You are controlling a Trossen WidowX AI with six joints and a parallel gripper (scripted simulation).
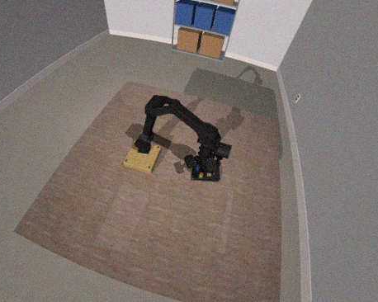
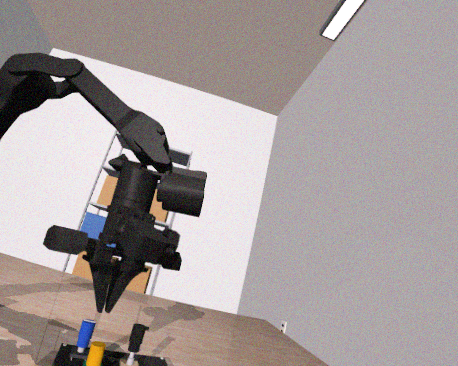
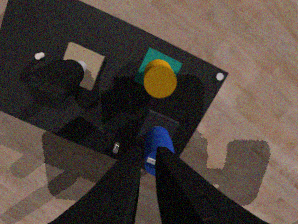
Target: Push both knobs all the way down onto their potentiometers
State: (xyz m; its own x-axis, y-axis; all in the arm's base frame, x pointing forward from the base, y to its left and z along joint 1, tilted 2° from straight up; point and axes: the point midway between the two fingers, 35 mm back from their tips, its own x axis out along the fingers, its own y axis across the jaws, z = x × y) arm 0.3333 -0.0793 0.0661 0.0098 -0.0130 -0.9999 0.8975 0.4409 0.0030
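Right now the black knob is 5 cm ahead of my gripper tip and 2 cm below it. The rest, counted from my gripper tip: blue knob: 2 cm behind, 1 cm to the left, 3 cm below.
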